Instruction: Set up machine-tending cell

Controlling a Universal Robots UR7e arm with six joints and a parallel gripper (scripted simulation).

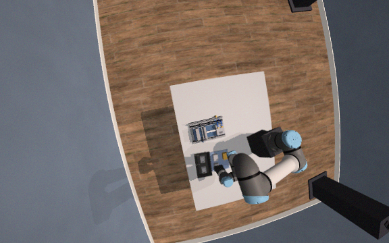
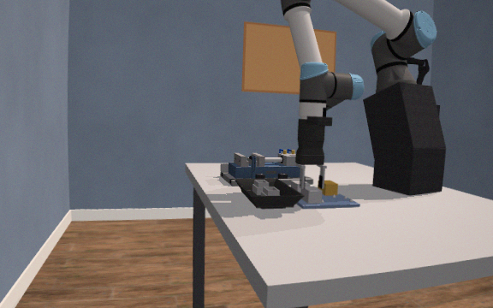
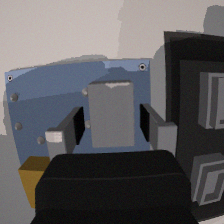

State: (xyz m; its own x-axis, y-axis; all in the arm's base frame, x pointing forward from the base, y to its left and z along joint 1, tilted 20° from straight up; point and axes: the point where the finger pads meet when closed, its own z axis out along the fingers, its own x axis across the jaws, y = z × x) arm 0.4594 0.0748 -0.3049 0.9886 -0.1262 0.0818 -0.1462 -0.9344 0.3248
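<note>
The grey aluminium blank lies 4 cm below my hand. Also, from my hand: vise: 1 cm behind, 35 cm to the right, 2 cm below; brass blank: 10 cm behind, 7 cm to the right, 4 cm below.
</note>
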